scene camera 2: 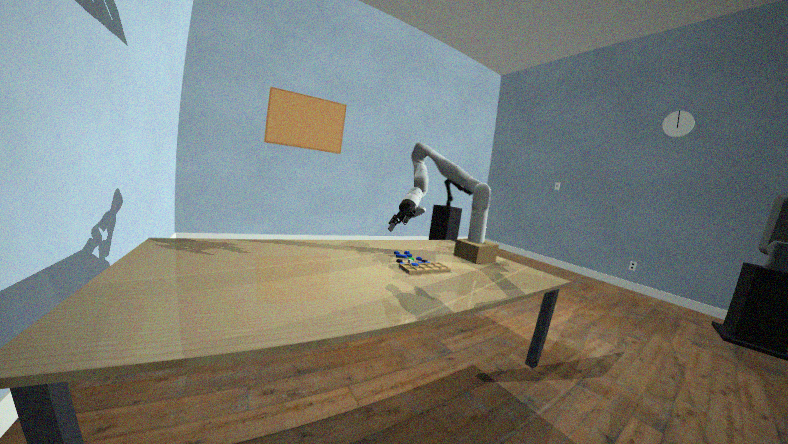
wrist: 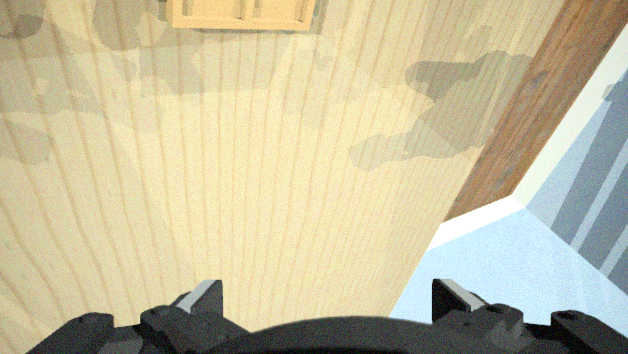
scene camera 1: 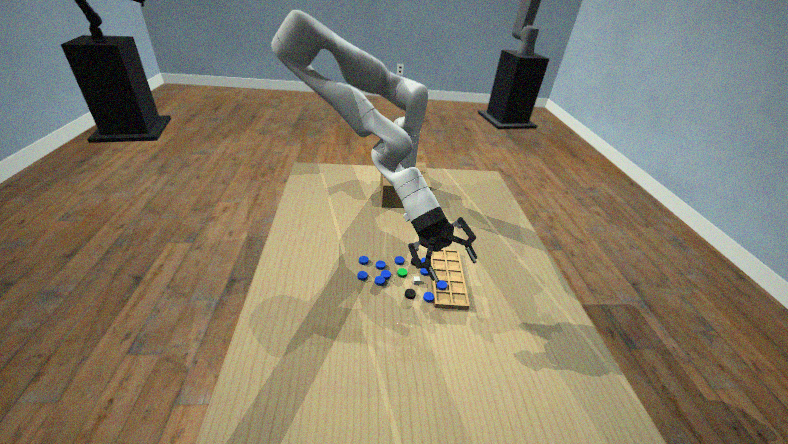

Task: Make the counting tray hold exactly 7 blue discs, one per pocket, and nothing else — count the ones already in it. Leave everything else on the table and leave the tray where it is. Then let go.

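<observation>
The wooden counting tray (scene camera 1: 452,306) (scene camera 2: 427,271) (wrist: 240,24) has two columns of pockets. A blue disc (scene camera 1: 441,285) sits in its left column, second pocket from the near end in scene camera 1; the gripper partly hides the far pockets. One blue disc (scene camera 1: 429,297) lies outside, against the near left corner. Another blue disc (scene camera 1: 424,271) lies beside the left wall, with one more partly hidden behind the finger. Several blue discs (scene camera 1: 380,264) lie farther left. My gripper (scene camera 1: 453,267) (scene camera 2: 391,226) (wrist: 327,302) is open and empty, high above the table, tilted.
A green disc (scene camera 1: 401,272), a white cube (scene camera 1: 416,280) and a black disc (scene camera 1: 409,293) lie on the table (scene camera 1: 308,386) (scene camera 2: 248,308) (wrist: 250,175) left of the tray. The arm's wooden base block (scene camera 1: 392,195) (scene camera 2: 475,252) stands behind them.
</observation>
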